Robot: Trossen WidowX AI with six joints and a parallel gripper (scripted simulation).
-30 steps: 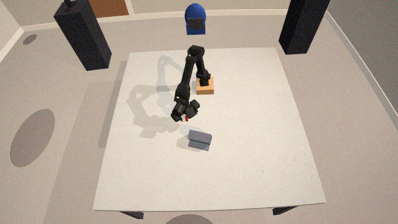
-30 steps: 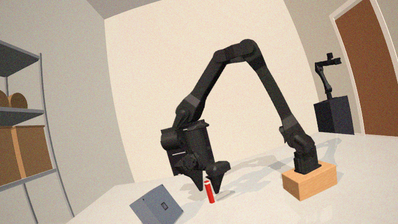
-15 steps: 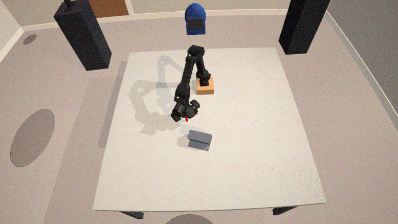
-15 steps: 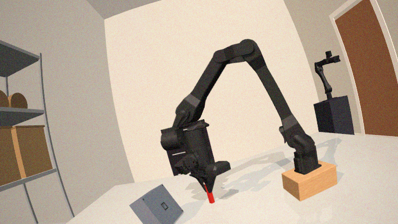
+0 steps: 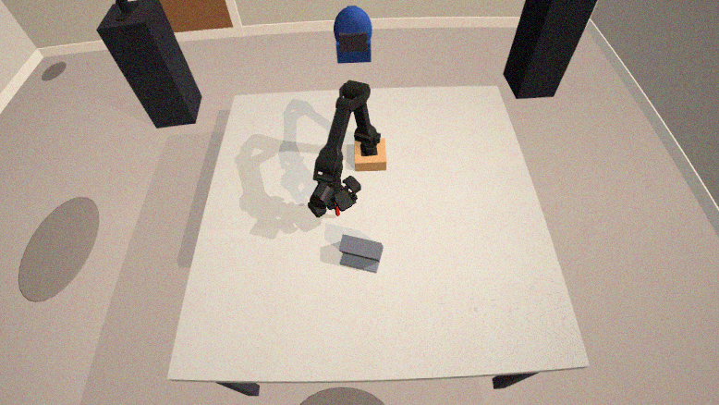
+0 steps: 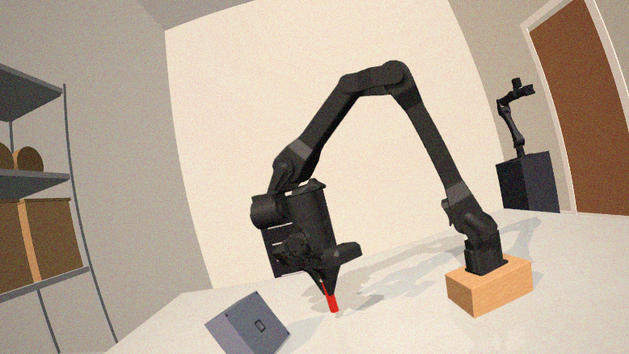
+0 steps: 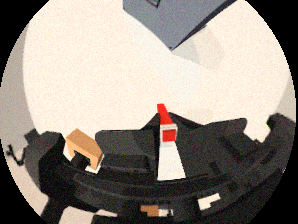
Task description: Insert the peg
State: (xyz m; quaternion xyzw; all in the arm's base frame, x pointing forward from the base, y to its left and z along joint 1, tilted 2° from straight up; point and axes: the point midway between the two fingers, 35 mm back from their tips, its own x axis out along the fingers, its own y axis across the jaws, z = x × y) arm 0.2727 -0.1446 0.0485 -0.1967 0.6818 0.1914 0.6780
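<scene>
Right now my gripper tip is 16 cm short of the grey sloped panel, 7 cm to the right of it and 1 cm above it. From my gripper tip the other things lie so: red peg (2 cm above).
</scene>
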